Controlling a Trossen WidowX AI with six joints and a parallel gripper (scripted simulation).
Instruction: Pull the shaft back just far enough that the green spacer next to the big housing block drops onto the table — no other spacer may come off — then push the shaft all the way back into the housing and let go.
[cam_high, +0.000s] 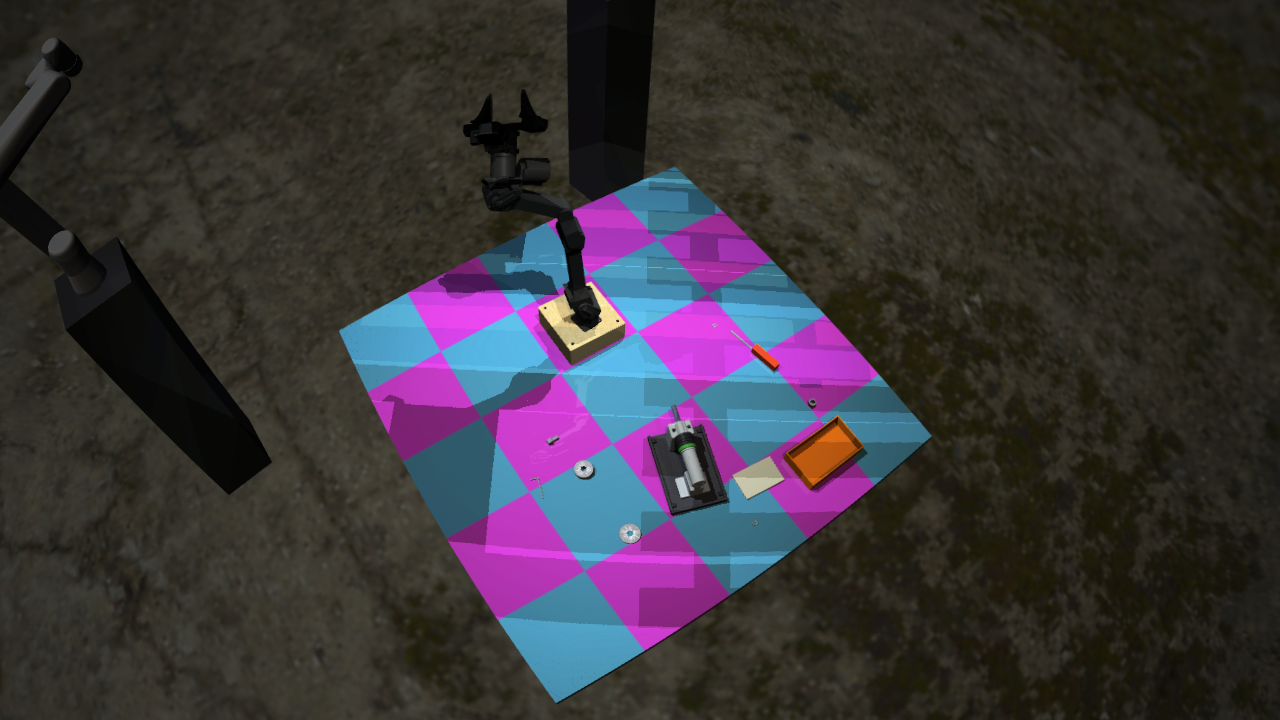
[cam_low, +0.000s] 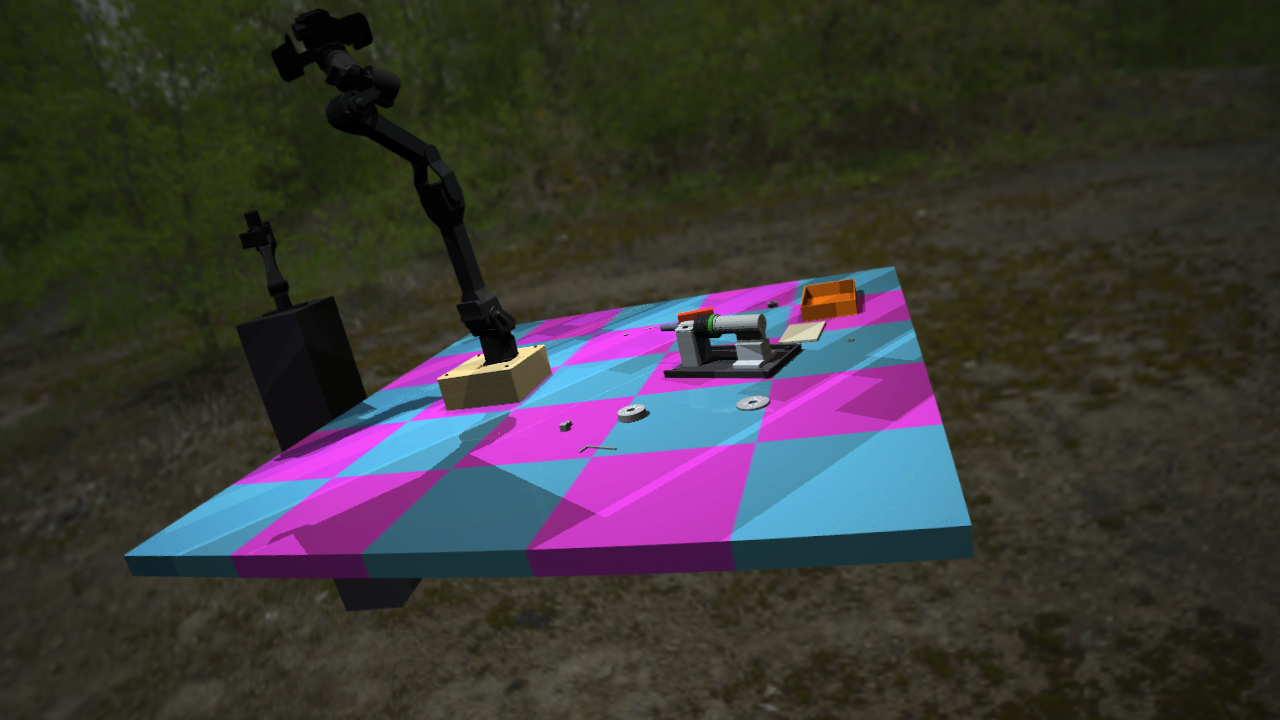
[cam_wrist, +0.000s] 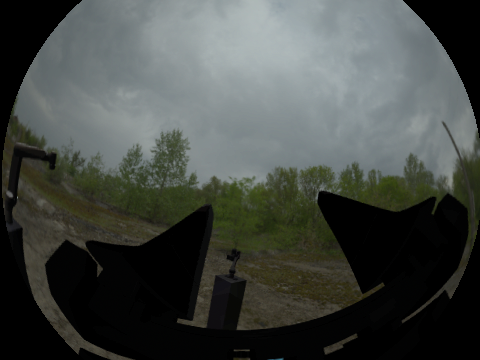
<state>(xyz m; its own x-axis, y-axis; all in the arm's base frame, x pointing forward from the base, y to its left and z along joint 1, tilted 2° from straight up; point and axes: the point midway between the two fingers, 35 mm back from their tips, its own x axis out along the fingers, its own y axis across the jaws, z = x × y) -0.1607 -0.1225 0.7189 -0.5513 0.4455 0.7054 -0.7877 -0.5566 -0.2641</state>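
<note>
Right now the thin shaft is 630 mm ahead of my gripper tip, 20 mm to the left of it and 740 mm below it. The rest, counted from my gripper tip: small bolt (380 mm ahead, 210 mm to the right, 810 mm below); card (820 mm ahead, 120 mm to the left, 810 mm below); green spacer (660 mm ahead, 10 mm to the left, 740 mm below).
</note>
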